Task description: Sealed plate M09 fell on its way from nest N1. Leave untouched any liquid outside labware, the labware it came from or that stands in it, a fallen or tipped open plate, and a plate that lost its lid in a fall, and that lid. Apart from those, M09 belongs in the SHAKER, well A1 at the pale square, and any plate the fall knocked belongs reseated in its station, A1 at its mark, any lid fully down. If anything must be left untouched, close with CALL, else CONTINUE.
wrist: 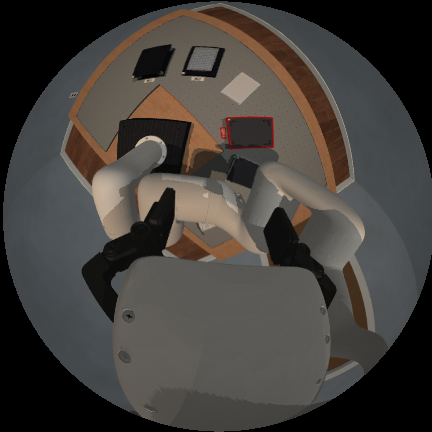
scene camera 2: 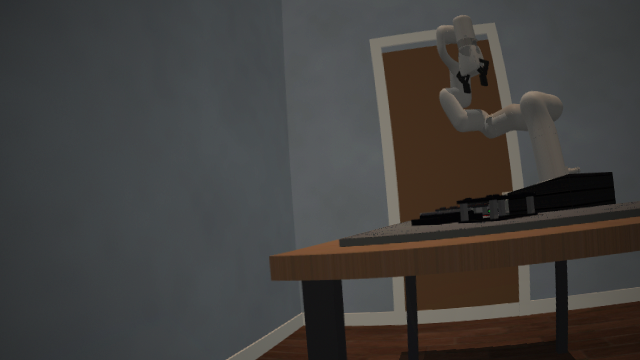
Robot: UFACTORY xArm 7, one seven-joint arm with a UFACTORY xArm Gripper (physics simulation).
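Places are measured from the arm's base along level axes (x ahead, y left, z up), in centimetres.
Pixels of known places: gripper, between the fingertips: (wrist: 224,210) (scene camera 2: 476,89); arm's base, origin of its link: (wrist: 149,151) (scene camera 2: 554,183).
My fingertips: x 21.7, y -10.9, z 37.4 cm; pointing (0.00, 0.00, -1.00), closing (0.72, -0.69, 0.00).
Observation:
Ahead of a thing's pixels: the offset from my fingertips to its top centre. "pt": to the spot under its first point. Level surfaces: height alone.
My gripper (scene camera 2: 475,88) (wrist: 224,210) is open and empty, high above the table. In the wrist view a pale plate with a grid of wells {pt dx +13.5, dy +30.8, dz -42.1 cm} (wrist: 204,59) sits in a black station {pt dx +6.7, dy +31.0, dz -43.0 cm} (wrist: 187,68) near the top. A second black station {dx -0.2, dy +45.9, dz -39.7 cm} (wrist: 152,61) is left of it. A red-rimmed station {dx +10.8, dy -3.6, dz -40.9 cm} (wrist: 250,132) lies right of centre. A dark unit {pt dx +1.0, dy -15.4, dz -40.0 cm} (wrist: 243,171) below it is partly hidden by the arm. Labels are too small to read. I cannot tell which thing is M09, the shaker or nest N1, nor see any spilled liquid. The arm hides part of the table.
A flat pale sheet {dx +17.4, dy +13.7, dz -44.0 cm} (wrist: 241,88) lies between the stations on the grey mat {dz -45.6 cm} (wrist: 107,95). The black arm base (wrist: 131,131) is at the left. In the scene view, low dark equipment {pt dx +1.4, dy +54.9, dz -42.5 cm} (scene camera 2: 492,207) stands on the wooden table (scene camera 2: 370,262), seen edge-on. A door (scene camera 2: 440,140) is behind.

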